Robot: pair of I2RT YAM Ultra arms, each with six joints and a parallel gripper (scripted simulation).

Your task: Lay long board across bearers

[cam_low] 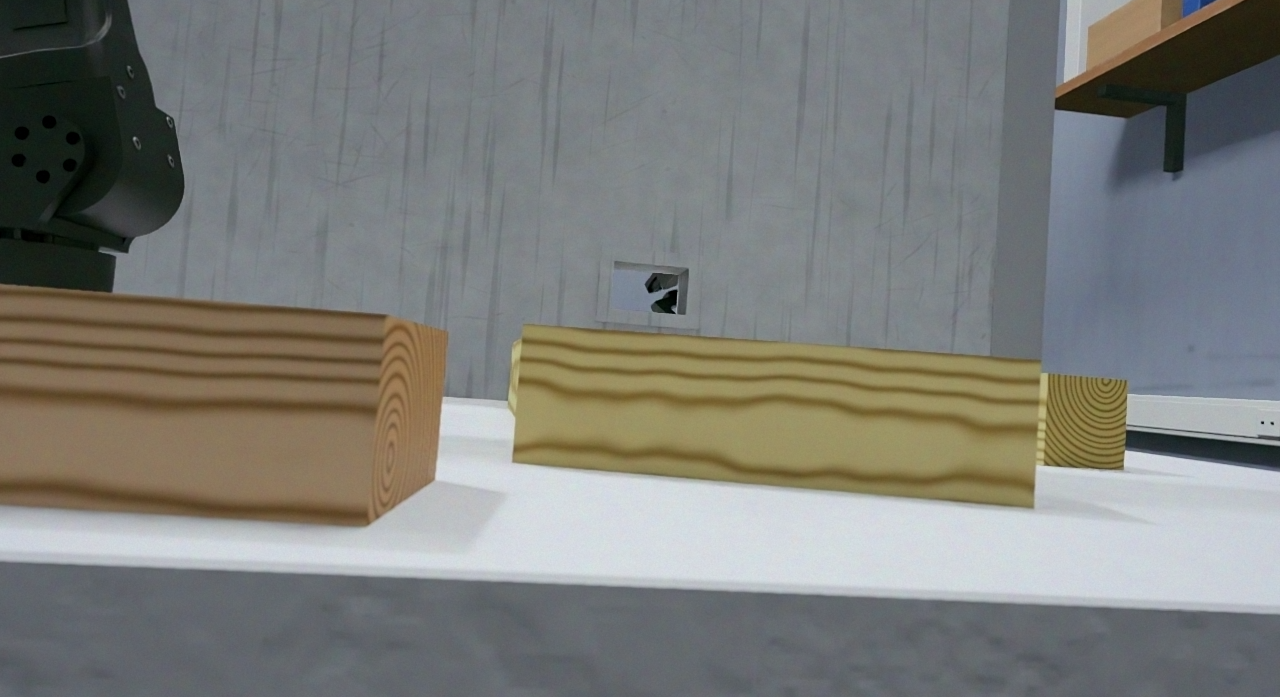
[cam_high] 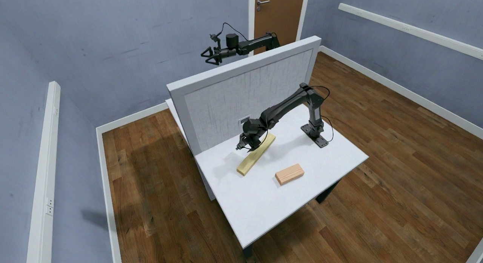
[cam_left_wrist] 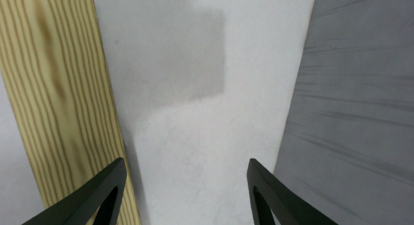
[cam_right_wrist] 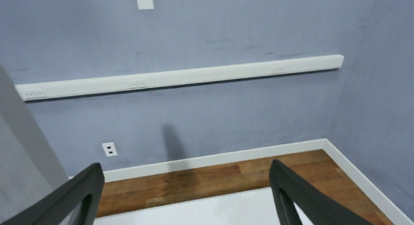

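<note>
The long pale board lies 80 mm below my left hand, 70 mm behind it and 40 mm to the left of it. Also, from my left hand: brown offcut 250 mm to the left, 140 mm behind, 70 mm below; pale wooden bearer 410 mm to the right, 70 mm below, 60 mm ahead.
</note>
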